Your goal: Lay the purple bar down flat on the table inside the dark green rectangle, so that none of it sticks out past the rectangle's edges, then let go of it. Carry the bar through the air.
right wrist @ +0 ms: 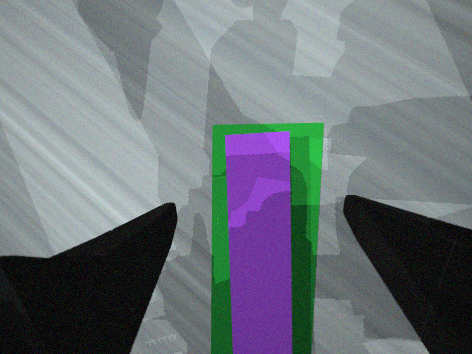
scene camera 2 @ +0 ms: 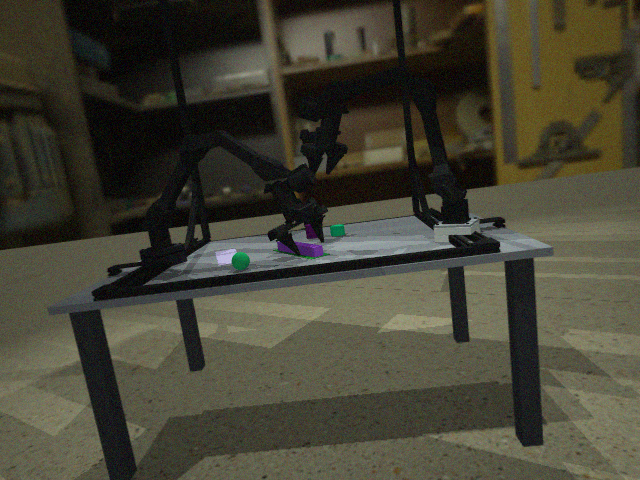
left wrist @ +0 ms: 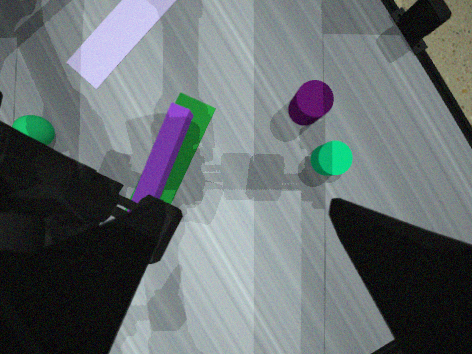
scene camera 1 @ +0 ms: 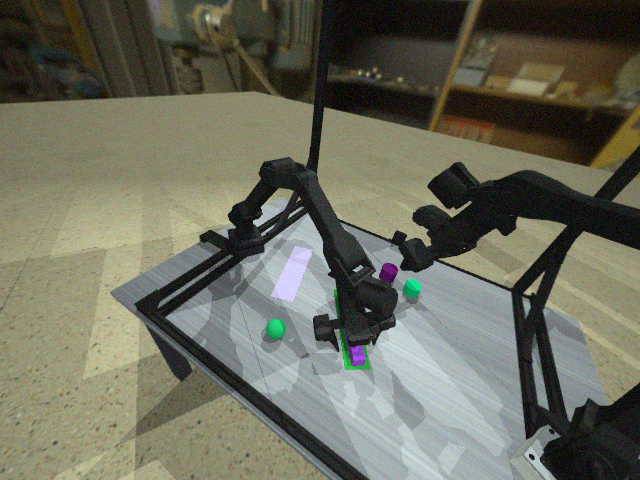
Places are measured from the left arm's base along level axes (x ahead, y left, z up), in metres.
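Where they show: left gripper, between the fingertips: [scene camera 2: 319, 175] [left wrist: 247, 206]; right gripper, between the fingertips: [right wrist: 259, 207] [scene camera 2: 311, 248] [scene camera 1: 355, 347]; left arm's base, origin of its link: [scene camera 2: 456, 221] [scene camera 1: 567, 470]; right arm's base, origin of its link: [scene camera 2: 161, 247] [scene camera 1: 245, 234].
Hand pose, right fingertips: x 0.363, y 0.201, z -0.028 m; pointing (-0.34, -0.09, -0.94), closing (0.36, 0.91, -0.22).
Each offset is from my right fingertips to the top centre of the thing. "spot": to the spot under its first point.
The purple bar {0.026 m right, 0.065 m ahead, 0.010 m up} [scene camera 1: 356, 355] [scene camera 2: 311, 250] [left wrist: 162, 155] [right wrist: 260, 275] lies flat on the dark green rectangle [scene camera 1: 366, 362] [left wrist: 200, 107] [right wrist: 219, 210]. In the right wrist view green shows past its far end and along both sides; its near end is out of that view. The right arm hides part of it in scene camera 1. My right gripper [scene camera 1: 355, 345] [scene camera 2: 310, 246] [right wrist: 259, 207] is open, low over the bar, one finger on each side and apart from it. My left gripper [scene camera 1: 407, 246] [scene camera 2: 321, 170] [left wrist: 247, 206] is open and empty, high above the table.
A green ball {0.161 m left, 0.129 m ahead, 0.030 m up} [scene camera 1: 275, 328] [scene camera 2: 240, 260] [left wrist: 34, 129] and a flat lilac rectangle {spot: 0.035 m left, 0.310 m ahead, 0.018 m down} [scene camera 1: 292, 273] [scene camera 2: 225, 256] [left wrist: 120, 42] lie left of the bar in scene camera 1. A dark purple cylinder {0.257 m right, 0.166 m ahead, 0.027 m up} [scene camera 1: 388, 272] [left wrist: 315, 100] and a teal cylinder {0.291 m right, 0.085 m ahead, 0.013 m up} [scene camera 1: 412, 287] [scene camera 2: 337, 230] [left wrist: 334, 158] stand behind it.
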